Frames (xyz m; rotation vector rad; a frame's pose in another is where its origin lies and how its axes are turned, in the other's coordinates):
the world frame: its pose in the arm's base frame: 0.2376 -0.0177 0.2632 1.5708 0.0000 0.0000
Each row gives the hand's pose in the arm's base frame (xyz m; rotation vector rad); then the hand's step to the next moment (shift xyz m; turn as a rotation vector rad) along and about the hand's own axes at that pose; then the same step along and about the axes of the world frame.
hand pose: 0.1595 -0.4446 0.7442 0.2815 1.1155 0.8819
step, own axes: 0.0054 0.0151 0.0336 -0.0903 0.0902 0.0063
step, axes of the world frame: 0.0229 0.0206 -0.0210 -0.0511 0.1169 0.0072
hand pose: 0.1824 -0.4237 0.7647 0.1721 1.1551 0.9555
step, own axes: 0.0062 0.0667 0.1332 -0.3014 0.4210 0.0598
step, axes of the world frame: 0.0746 0.0920 -0.0906 -0.2042 0.4754 -0.0627
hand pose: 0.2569 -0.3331 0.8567 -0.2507 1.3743 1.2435
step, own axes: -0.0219 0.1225 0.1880 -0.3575 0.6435 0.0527
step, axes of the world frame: 0.0228 0.1319 -0.1814 -0.3628 0.6316 -0.1187
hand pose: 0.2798 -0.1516 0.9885 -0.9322 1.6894 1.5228
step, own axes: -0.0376 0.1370 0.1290 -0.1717 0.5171 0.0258
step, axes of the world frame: -0.0953 0.0906 -0.1398 -0.3519 0.4108 -0.0707
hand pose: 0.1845 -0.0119 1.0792 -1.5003 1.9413 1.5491
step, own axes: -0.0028 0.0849 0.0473 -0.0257 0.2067 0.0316
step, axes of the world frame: -0.0856 0.0319 -0.0331 -0.1679 0.1253 -0.0220
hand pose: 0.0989 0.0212 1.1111 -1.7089 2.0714 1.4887
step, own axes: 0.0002 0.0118 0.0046 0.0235 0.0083 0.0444
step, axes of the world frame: -0.0116 0.0047 -0.0020 -0.0372 -0.0321 -0.0132
